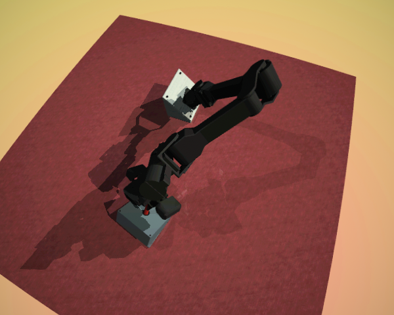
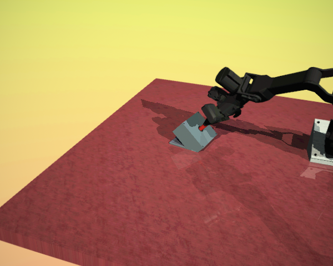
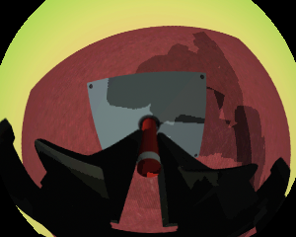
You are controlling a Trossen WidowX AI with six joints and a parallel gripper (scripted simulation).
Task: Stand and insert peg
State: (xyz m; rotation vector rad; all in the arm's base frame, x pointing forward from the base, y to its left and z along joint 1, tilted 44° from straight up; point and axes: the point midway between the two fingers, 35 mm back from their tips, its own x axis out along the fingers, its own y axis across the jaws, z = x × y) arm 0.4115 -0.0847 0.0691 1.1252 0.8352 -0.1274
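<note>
Right now the grey sloped panel is 40 mm below my gripper tip, 30 mm ahead of it and 10 mm to the right of it. The rest, counted from my gripper tip: red peg (10 mm behind, 10 mm above).
</note>
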